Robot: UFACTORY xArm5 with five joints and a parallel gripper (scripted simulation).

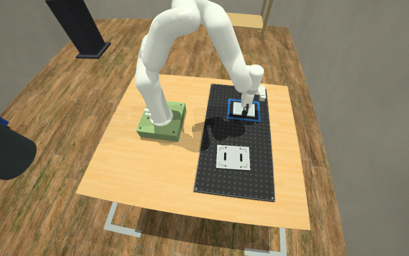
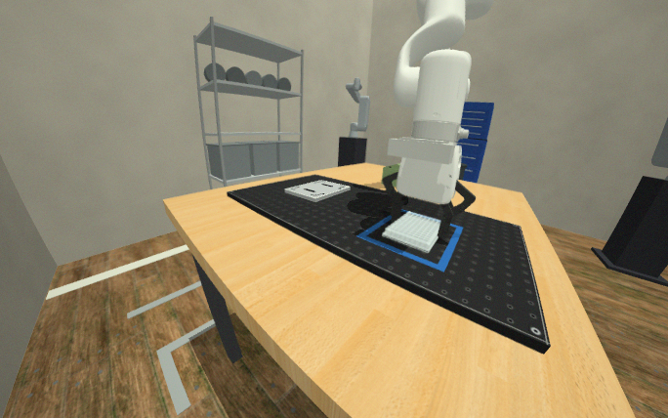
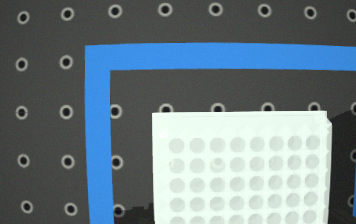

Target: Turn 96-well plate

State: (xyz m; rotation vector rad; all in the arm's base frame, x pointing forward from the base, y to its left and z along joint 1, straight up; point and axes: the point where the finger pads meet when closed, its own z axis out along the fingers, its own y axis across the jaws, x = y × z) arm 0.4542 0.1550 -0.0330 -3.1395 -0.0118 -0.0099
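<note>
My gripper is now 10 mm above the white 96-well plate. From my hand the other things lie so: plate nest N1: 320 mm to the right, 50 mm behind, 10 mm below.
</note>
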